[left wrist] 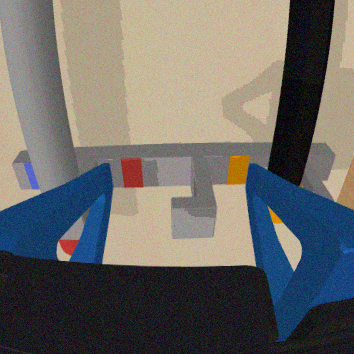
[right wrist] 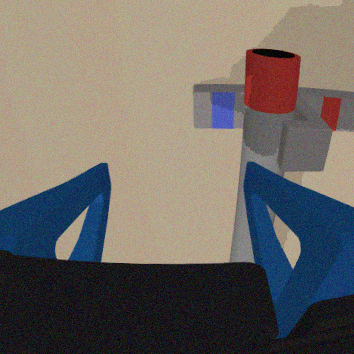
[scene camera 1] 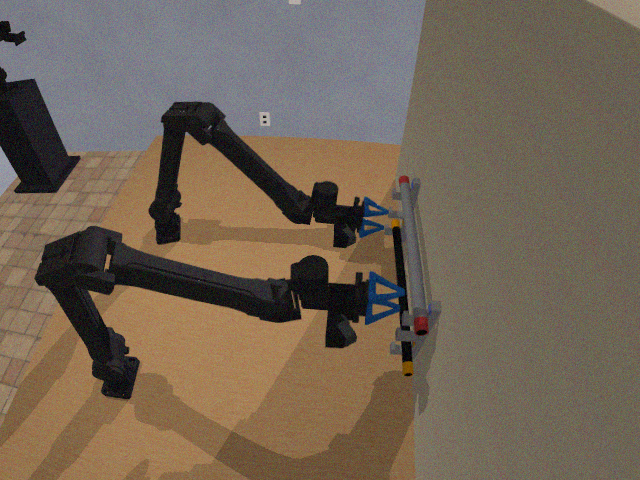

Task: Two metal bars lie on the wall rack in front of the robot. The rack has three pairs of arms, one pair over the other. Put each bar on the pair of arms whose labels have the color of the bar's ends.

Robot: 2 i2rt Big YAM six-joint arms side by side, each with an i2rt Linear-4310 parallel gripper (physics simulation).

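Places are measured from the left arm's base along level axes (x ahead, y left, z up), in centimetres.
Where they show: left gripper, fingertip midpoint: (left wrist: 178, 174) (scene camera 1: 386, 220); right gripper, fingertip midpoint: (right wrist: 176, 173) (scene camera 1: 402, 300); left arm's base, link origin: (scene camera 1: 169, 230); right arm's base, link origin: (scene camera 1: 121, 377).
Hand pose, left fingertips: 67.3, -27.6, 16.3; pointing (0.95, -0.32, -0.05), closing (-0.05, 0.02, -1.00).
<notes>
Things, the pixels of their top centre, and the offset from my left fingertips, as dx, dy, dz. Level surfaces: height alone.
- thick grey bar with red ends, top centre: (right wrist: 221, 307) (scene camera 1: 413, 239) -0.4, -16.2, +9.4
- thinner black bar with orange ends, top centre: (scene camera 1: 403, 285) -1.5, -19.3, -6.1
- grey wall rack, top centre: (right wrist: 192, 120) (scene camera 1: 424, 304) -7.3, -36.3, +12.4
- wooden table top, surface height: dz -16.3
A thick grey bar with red ends (scene camera 1: 412, 248) (left wrist: 35, 90) (right wrist: 262, 137) lies on the rack's upper pair of arms, labelled blue (left wrist: 31, 175) (right wrist: 223, 112). A thinner black bar with orange ends (scene camera 1: 399, 263) (left wrist: 305, 75) lies on the lowest pair, labelled orange (left wrist: 238, 170). The middle arm (left wrist: 194, 220), labelled red (left wrist: 132, 172) (right wrist: 331, 112), carries no bar. My left gripper (scene camera 1: 385, 219) (left wrist: 178, 174) is open and empty, facing the rack between the two bars. My right gripper (scene camera 1: 402, 300) (right wrist: 176, 173) is open and empty; its right finger overlaps the grey bar in the right wrist view.
The grey wall rack (scene camera 1: 407, 334) (left wrist: 175, 150) (right wrist: 202, 89) is fixed to the wall (scene camera 1: 527, 232) at the right of the scene view. The wooden table top (scene camera 1: 289, 413) spreads beneath both arms. A dark pedestal (scene camera 1: 33, 134) stands at the far left.
</notes>
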